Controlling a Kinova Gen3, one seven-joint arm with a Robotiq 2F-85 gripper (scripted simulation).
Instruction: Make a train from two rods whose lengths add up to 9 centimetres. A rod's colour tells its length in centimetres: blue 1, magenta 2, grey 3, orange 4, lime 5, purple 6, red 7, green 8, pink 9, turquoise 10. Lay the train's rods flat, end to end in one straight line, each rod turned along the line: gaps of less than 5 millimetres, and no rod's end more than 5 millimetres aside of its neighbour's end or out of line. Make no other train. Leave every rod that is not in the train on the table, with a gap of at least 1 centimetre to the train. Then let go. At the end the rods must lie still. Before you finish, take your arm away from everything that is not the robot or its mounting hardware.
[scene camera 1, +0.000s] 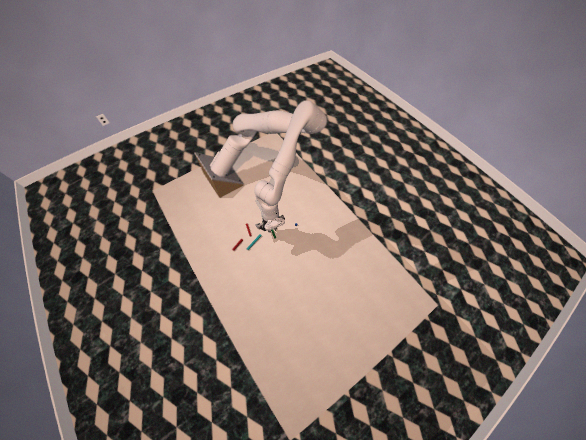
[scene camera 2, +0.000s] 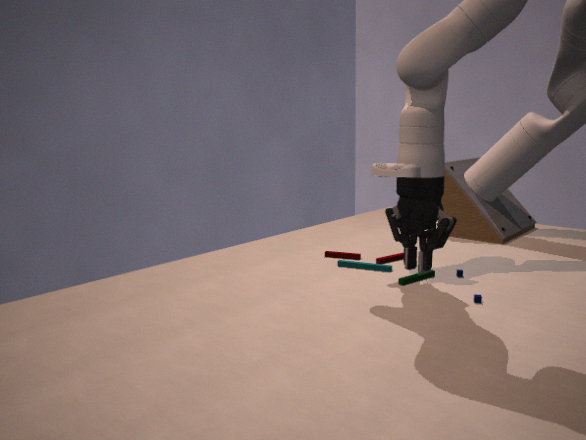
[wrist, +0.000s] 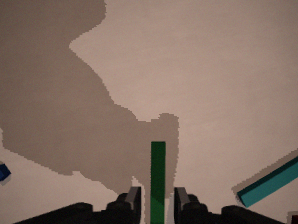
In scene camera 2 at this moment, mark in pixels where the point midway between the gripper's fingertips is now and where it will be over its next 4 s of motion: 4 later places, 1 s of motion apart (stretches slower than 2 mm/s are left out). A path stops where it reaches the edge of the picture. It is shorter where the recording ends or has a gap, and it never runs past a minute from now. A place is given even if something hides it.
My gripper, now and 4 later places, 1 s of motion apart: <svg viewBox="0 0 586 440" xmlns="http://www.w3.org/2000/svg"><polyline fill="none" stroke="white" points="417,270 416,279 419,222 456,225 462,248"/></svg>
